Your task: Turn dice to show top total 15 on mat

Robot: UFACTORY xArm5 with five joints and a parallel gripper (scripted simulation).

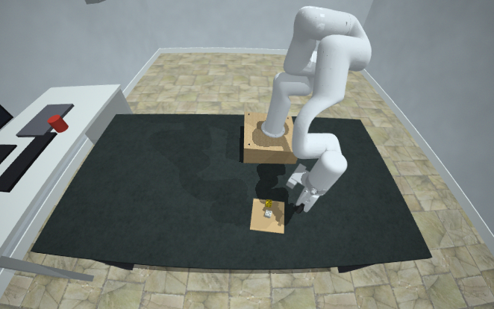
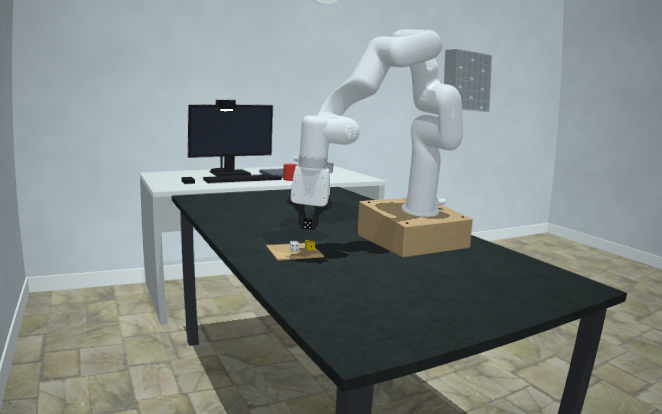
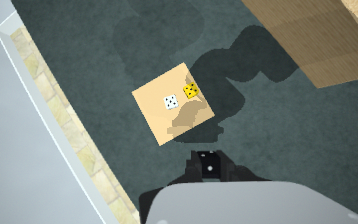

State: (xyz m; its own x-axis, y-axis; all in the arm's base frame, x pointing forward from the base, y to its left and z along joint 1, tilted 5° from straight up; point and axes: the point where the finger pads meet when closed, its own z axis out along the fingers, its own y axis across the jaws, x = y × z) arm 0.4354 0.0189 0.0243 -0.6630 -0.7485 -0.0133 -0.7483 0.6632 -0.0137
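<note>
My hand is 7 cm past the yellow die, 10 cm to the left of it and 10 cm above it. Also, from my hand: black die: 1 cm below; then tan mat: 2 cm behind, 11 cm to the right, 12 cm below; then white die: 2 cm behind, 11 cm to the right, 10 cm below.
</note>
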